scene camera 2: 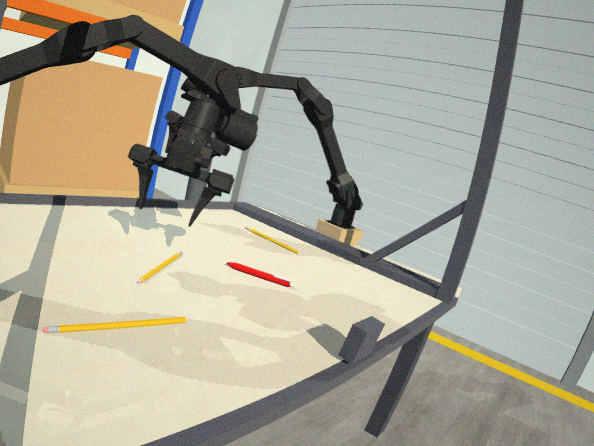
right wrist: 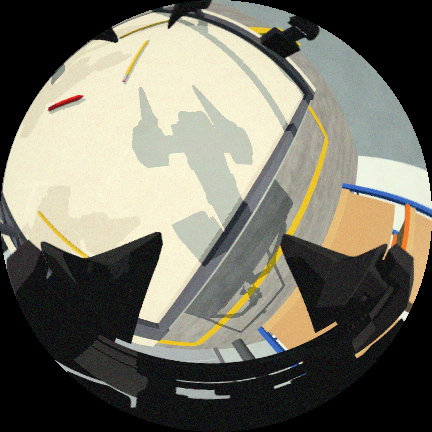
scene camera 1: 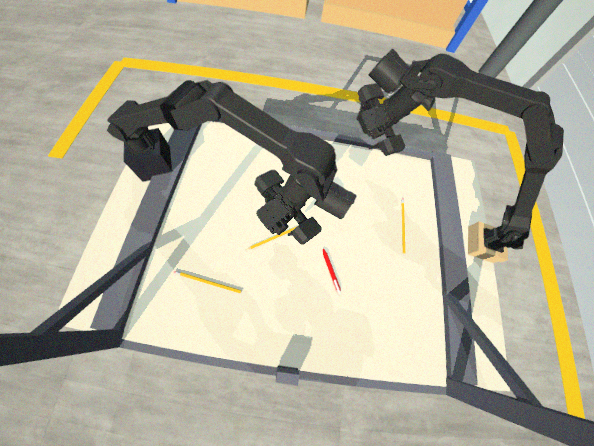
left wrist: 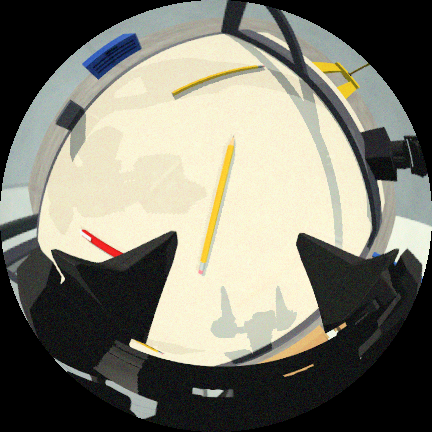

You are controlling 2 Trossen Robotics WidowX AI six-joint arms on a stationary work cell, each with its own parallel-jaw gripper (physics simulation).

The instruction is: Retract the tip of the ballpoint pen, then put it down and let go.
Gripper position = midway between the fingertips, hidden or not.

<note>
My right gripper (scene camera 1: 363, 134) is open, holding nothing. Also in view: my left gripper (scene camera 2: 164, 217), a tan block (scene camera 1: 476, 248) and a small grey block (scene camera 2: 363, 335).
My left gripper shows as well in scene camera 1 (scene camera 1: 278, 220) and in the left wrist view (left wrist: 240, 238). My right gripper is seen too in the right wrist view (right wrist: 224, 240).
</note>
